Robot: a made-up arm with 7 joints.
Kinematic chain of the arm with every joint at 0, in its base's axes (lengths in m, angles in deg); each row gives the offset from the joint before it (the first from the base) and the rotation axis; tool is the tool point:
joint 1: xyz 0 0 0.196 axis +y
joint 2: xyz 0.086 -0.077 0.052 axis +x
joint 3: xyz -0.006 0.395 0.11 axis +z
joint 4: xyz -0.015 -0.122 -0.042 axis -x
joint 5: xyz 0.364 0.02 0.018 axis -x
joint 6: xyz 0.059 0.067 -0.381 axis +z
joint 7: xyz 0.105 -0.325 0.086 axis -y
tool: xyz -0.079 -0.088 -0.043
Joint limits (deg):
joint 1: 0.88..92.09
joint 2: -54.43..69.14
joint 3: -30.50..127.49
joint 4: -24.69..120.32
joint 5: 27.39..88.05
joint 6: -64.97..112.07
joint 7: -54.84..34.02
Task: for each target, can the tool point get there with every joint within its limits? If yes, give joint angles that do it. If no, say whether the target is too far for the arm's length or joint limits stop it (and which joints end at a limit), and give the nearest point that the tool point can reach.
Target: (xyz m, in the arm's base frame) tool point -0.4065 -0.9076 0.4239
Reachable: no: joint limits stop it (at a limit: joint 1, joint 2, joint 3, joint 5, joint 7) | nearest point -0.0034 -0.4695 0.3922 | short by 0.596 m
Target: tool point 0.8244 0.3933 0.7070
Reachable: yes | joints 14.46 16.87 57.78 22.77 80.67 9.74 18.29
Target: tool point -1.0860 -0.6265 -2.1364
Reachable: no: too far | nearest point -0.4631 0.0116 -0.7985 | short by 1.608 m
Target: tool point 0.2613 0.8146 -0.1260
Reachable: yes | joints 82.80 -20.68 109.23 31.48 71.21 -26.55 24.84
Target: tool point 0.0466 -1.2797 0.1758
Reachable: no: joint limits stop it (at a limit: joint 2, joint 3, joint 5, joint 7) | nearest point 0.2329 -0.6005 0.0951 | short by 0.709 m
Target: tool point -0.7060 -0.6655 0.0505
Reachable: no: joint limits stop it (at a limit: joint 1, joint 2, joint 3, joint 4, joint 7) | nearest point -0.2762 -0.3971 -0.0828 | short by 0.524 m
